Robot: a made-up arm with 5 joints.
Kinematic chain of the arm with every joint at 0, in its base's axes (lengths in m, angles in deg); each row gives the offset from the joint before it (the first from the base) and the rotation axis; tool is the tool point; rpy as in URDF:
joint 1: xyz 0 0 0.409 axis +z
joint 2: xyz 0 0 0 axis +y
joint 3: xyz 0.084 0 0.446 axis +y
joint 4: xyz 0.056 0 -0.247 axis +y
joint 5: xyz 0.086 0 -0.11 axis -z
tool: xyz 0 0 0 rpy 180 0 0
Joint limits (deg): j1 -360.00..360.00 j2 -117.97..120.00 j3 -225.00..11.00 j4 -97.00..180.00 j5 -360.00..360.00
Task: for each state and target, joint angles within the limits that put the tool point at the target. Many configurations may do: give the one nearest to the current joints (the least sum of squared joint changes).
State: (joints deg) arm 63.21 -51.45 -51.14 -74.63 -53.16
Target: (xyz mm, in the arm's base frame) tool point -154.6 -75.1 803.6
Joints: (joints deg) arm 25.91 -68.36 -13.06 -77.58 -53.16
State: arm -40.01 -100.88 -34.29 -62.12 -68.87
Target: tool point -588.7 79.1 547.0
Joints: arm -7.65 -114.97 -55.56 -62.55 -68.87
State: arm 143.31 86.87 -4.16 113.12 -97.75
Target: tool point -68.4 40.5 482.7
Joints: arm 149.37 56.81 11.00 79.01 -97.75
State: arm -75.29 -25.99 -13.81 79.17 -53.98
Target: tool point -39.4 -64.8 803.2
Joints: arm -121.30 -50.07 -49.38 69.45 -53.98
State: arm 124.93 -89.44 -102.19 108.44 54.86
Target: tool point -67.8 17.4 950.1
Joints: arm 165.61 -38.63 -90.49 102.15 54.86
